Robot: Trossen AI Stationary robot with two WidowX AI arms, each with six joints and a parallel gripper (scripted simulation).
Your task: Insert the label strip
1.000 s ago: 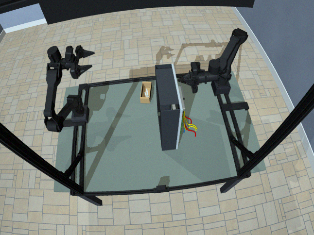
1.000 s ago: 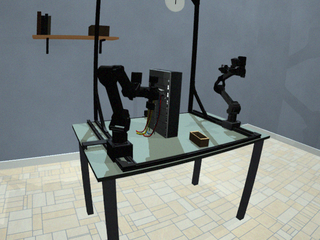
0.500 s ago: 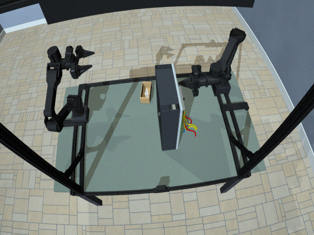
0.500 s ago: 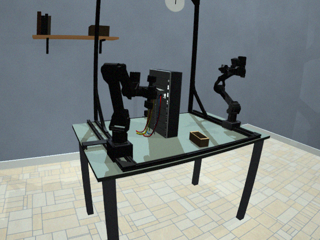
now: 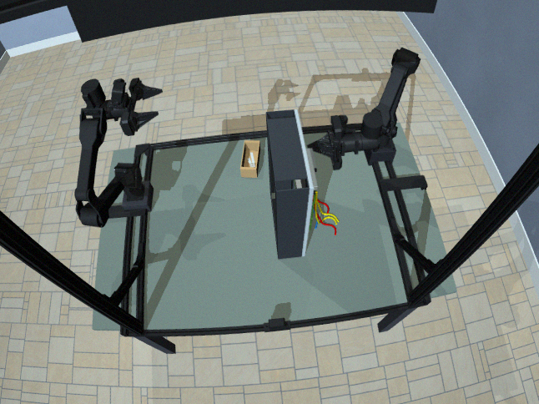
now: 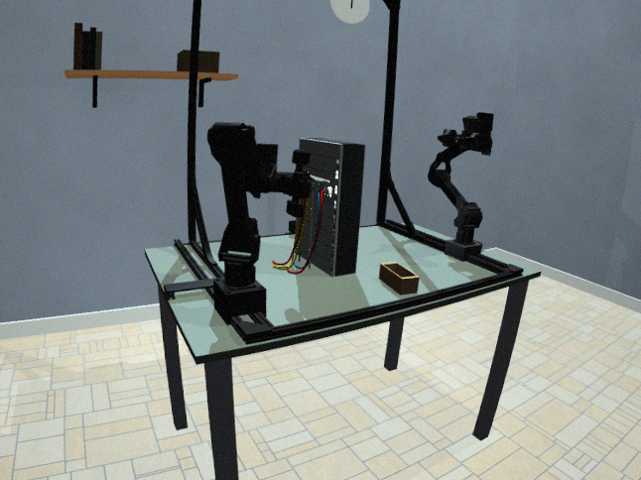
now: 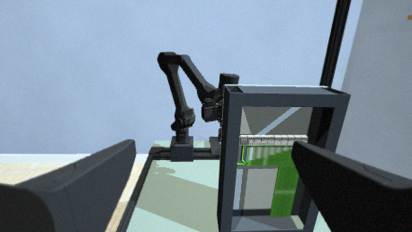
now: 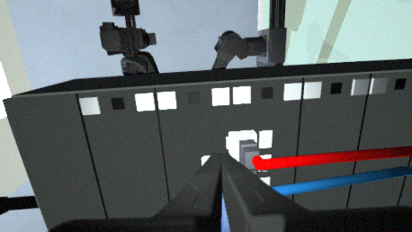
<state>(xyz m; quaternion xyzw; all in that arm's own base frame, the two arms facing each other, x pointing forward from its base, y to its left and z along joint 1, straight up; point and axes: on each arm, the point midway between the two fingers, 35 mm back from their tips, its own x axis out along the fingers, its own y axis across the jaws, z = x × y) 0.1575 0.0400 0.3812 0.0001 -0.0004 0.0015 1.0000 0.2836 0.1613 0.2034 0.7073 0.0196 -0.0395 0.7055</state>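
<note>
The blue-white label strip lies 4 cm behind my right hand and 3 cm to the left of it. The rest, counted from my right hand: box 20 cm ahead, 18 cm to the left, 27 cm below.
</note>
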